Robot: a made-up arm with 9 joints. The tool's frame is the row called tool. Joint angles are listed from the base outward.
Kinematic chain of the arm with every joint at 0, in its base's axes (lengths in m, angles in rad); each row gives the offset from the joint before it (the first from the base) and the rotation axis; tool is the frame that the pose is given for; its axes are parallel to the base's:
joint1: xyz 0 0 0.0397 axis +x
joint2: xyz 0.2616 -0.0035 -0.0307 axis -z
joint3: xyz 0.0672 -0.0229 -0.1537 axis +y
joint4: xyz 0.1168 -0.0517 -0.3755 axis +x
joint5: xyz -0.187 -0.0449 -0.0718 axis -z
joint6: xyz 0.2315 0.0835 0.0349 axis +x
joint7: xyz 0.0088 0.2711 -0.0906 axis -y
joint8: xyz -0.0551 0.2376 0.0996 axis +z
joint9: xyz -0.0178 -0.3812 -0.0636 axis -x
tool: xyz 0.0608 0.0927 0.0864
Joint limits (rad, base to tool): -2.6..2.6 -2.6..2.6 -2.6..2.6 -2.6..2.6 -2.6..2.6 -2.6..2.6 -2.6..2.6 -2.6..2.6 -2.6..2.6
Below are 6 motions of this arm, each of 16 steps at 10 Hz.
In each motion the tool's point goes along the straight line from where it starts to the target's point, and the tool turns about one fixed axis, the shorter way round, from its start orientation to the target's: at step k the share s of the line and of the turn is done. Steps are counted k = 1, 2, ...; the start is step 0. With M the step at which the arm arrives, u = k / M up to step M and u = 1 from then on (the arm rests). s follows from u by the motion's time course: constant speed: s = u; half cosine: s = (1 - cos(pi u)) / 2; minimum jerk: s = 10 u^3 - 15 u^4 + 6 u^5.
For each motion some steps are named. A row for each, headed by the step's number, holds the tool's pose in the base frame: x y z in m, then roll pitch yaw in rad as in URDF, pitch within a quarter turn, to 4 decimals.
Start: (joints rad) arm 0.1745 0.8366 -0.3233 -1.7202 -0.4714 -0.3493 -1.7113 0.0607 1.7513
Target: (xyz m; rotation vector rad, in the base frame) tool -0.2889 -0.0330 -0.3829 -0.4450 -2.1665 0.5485
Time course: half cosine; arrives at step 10
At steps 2, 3, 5, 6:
2: 0.1482 -0.2154 -0.7307 2.7889 -0.4258 -2.5877
3: 0.0947 -0.1931 -0.6882 2.8793 -0.5132 -2.6967
5: -0.0473 -0.1338 -0.5752 -3.0857 -0.6900 -3.0603
6: -0.1220 -0.1027 -0.5157 -2.8751 -0.7377 2.9896

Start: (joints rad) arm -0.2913 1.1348 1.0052 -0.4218 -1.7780 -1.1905 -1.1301 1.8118 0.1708
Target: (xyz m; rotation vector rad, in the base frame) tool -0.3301 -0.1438 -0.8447 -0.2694 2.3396 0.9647
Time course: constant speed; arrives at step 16
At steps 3, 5, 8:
3: -0.2373 0.5542 -0.7971 1.4145 0.2060 2.6078
5: -0.2516 0.4468 -0.8044 1.5324 0.2939 2.6483
8: -0.2730 0.2857 -0.8154 1.7233 0.4152 2.7317

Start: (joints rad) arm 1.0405 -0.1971 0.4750 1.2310 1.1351 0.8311 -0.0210 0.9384 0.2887
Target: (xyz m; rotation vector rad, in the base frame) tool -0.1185 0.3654 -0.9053 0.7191 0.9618 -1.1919
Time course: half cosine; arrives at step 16
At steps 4, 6, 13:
4: 0.4282 0.5453 -0.7453 2.1036 0.8604 0.1054
6: 0.3243 0.5111 -0.7757 1.8800 1.0050 0.0171
13: -0.0645 0.3832 -0.8895 0.1496 1.1727 -1.2375

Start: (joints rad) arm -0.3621 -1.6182 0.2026 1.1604 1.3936 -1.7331 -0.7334 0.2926 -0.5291
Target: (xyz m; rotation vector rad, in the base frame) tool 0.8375 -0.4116 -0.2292 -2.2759 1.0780 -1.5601
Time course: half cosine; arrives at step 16
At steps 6, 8, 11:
6: 0.4764 -0.4376 -0.6958 -2.3897 0.0363 -1.3109
8: 0.5763 -0.4304 -0.5666 -2.3572 -0.2031 -1.2948
11: 0.7214 -0.4200 -0.3792 -2.3118 -0.5513 -1.2842

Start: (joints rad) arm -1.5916 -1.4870 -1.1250 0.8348 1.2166 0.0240 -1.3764 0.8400 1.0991
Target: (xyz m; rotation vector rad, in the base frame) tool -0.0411 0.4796 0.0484 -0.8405 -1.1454 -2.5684
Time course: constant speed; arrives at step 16
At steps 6, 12, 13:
6: 0.1648 0.1266 -0.4942 1.2938 0.1952 2.5531
12: 0.0413 0.3384 -0.1686 1.0981 -0.3178 2.8155
13: 0.0207 0.3737 -0.1144 1.0488 -0.3970 2.8734

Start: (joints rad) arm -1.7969 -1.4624 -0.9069 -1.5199 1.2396 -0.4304 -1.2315 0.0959 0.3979
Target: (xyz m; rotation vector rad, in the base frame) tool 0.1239 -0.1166 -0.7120 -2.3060 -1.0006 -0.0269
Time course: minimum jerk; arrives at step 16
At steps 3, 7, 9, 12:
3: 0.5736 -0.1003 -0.2840 -1.8155 -0.4818 0.2494
7: 0.4151 -0.1061 -0.4349 -2.0991 -0.4419 0.4482
9: 0.3055 -0.1100 -0.5392 -2.2836 -0.3865 0.5722
12: 0.1728 -0.1148 -0.6654 -2.4896 -0.2942 0.7011

